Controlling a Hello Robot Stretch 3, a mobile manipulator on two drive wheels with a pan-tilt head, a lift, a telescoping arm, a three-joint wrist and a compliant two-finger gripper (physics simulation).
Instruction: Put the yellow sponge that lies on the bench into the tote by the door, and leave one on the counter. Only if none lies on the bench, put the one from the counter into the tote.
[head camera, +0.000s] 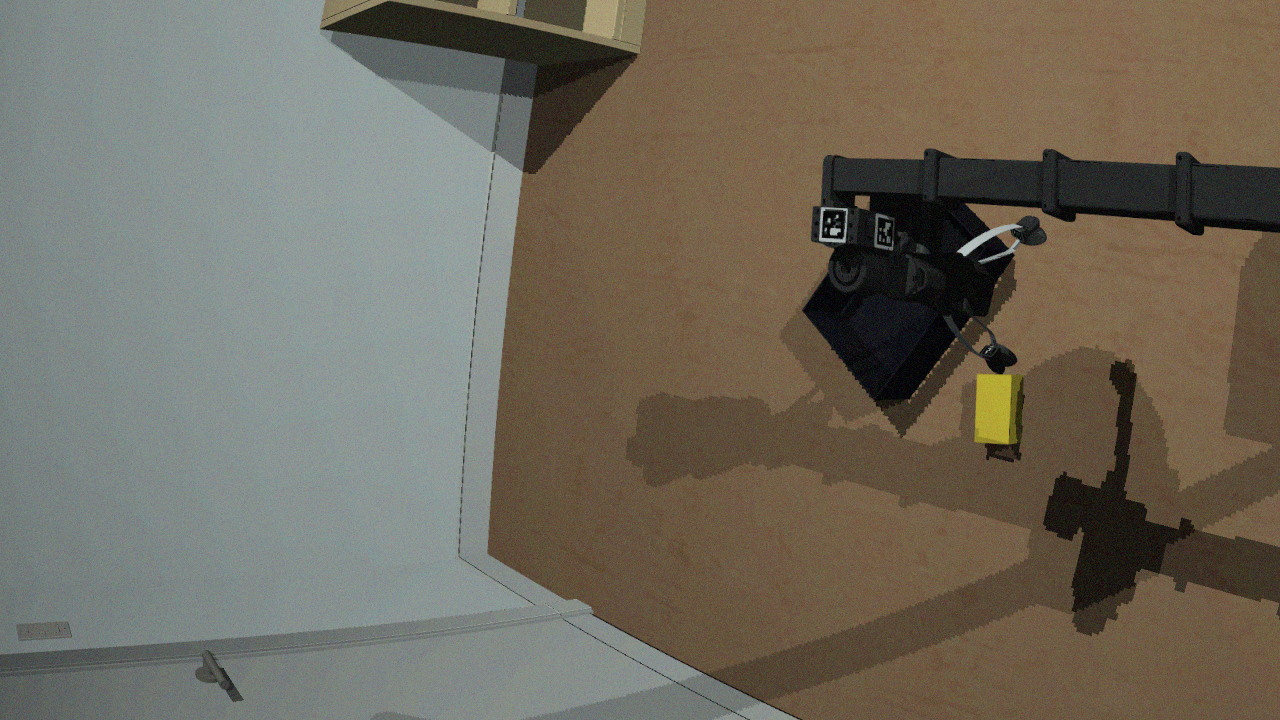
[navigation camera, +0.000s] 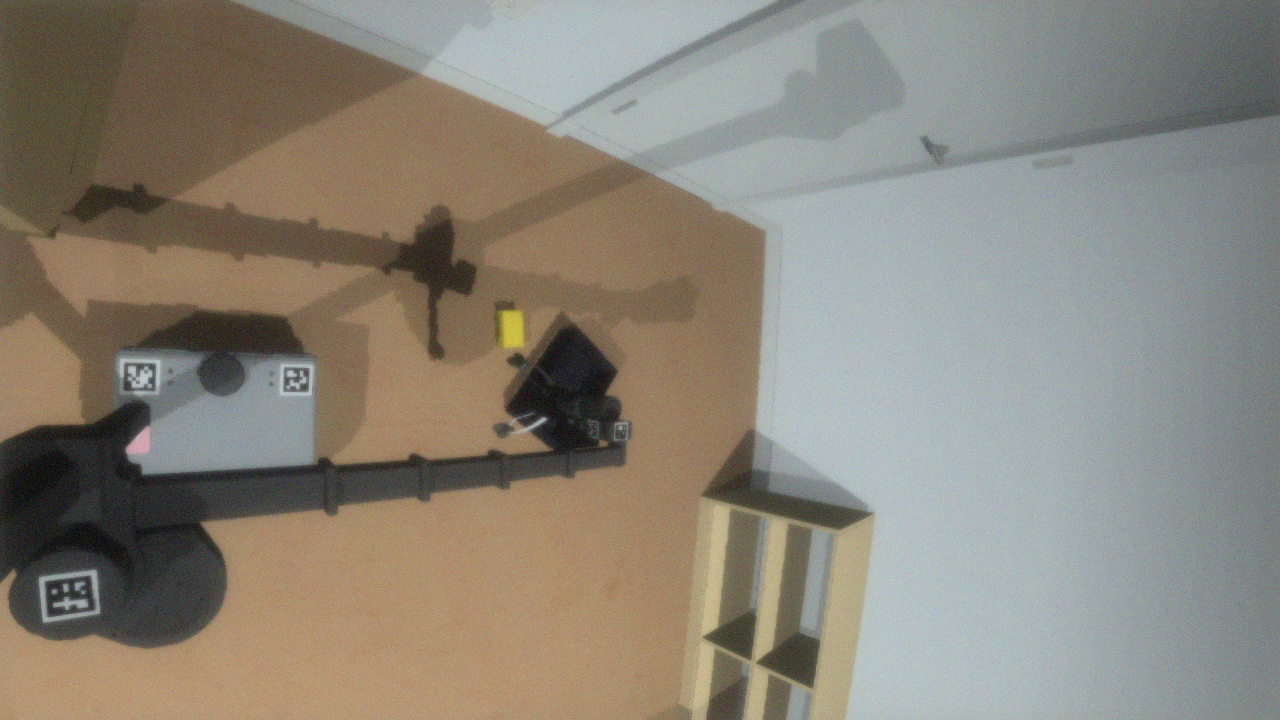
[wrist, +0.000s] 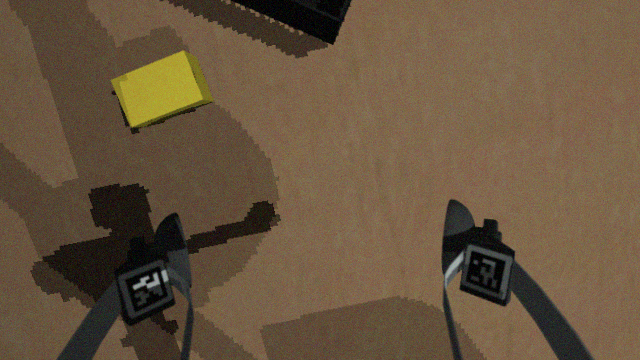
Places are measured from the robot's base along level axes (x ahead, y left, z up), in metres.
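Where they show: gripper, fingertip midpoint: (head camera: 1023, 296) (navigation camera: 504, 394); robot's base, origin of the base link: (navigation camera: 222, 373).
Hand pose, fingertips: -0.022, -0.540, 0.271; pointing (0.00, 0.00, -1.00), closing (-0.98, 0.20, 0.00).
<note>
Each offset is from my fingertips to the centre of the thing, as dx, dy, dz. "pt": to the spot under its first point.
A yellow sponge @(+0.163, -0.145, -0.249) (head camera: 995, 409) (navigation camera: 511, 328) (wrist: 160, 90) lies on the floor beside the black tote @(-0.005, -0.322, -0.221) (head camera: 930, 367) (navigation camera: 601, 358) (wrist: 320, 25), apart from it. My gripper (head camera: 1014, 293) (navigation camera: 510, 394) (wrist: 315, 232) is open, with nothing between its fingers. It hangs above the floor at the tote's side, and the wrist covers part of the tote in the head view. In the wrist view the sponge is ahead and left of the fingers. One corner of the tote shows at the top there. The second sponge, the bench and the counter cannot be made out.
My arm (head camera: 1109, 189) (navigation camera: 375, 483) stretches out from the mast, above my base (navigation camera: 268, 420). A wooden shelf unit (head camera: 483, 40) (navigation camera: 854, 608) stands against the wall. A door handle @(pt +0.720, -0.932, +0.661) (head camera: 213, 671) (navigation camera: 933, 148) shows near the corner. An olive block (navigation camera: 53, 107) stands at the upper left.
</note>
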